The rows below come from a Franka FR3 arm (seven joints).
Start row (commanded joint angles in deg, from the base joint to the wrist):
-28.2 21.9 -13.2 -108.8 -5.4 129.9 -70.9
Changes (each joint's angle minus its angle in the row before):
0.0 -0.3 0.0 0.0 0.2 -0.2 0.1
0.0 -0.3 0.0 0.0 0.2 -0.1 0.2
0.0 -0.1 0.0 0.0 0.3 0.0 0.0
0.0 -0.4 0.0 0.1 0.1 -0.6 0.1
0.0 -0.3 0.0 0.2 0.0 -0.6 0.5
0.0 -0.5 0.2 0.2 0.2 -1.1 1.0
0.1 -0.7 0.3 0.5 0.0 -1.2 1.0
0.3 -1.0 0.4 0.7 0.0 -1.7 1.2
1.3 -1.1 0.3 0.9 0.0 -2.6 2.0
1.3 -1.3 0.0 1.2 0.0 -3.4 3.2
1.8 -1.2 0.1 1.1 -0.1 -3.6 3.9
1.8 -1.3 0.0 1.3 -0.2 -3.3 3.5
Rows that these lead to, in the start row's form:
-28.2 21.6 -13.2 -108.8 -5.2 129.7 -70.8
-28.2 21.3 -13.2 -108.8 -5.0 129.6 -70.6
-28.2 21.2 -13.2 -108.8 -4.7 129.6 -70.6
-28.2 20.8 -13.2 -108.7 -4.6 129.0 -70.5
-28.2 20.5 -13.2 -108.5 -4.6 128.4 -70.0
-28.2 20.0 -13.0 -108.3 -4.4 127.3 -69.0
-28.1 19.3 -12.7 -107.8 -4.4 126.1 -68.0
-27.8 18.3 -12.3 -107.1 -4.4 124.4 -66.8
-26.5 17.2 -12.0 -106.2 -4.4 121.8 -64.8
-25.2 15.9 -12.0 -105.0 -4.4 118.4 -61.6
-23.4 14.7 -11.9 -103.9 -4.5 114.8 -57.7
-21.6 13.4 -11.9 -102.6 -4.7 111.5 -54.2

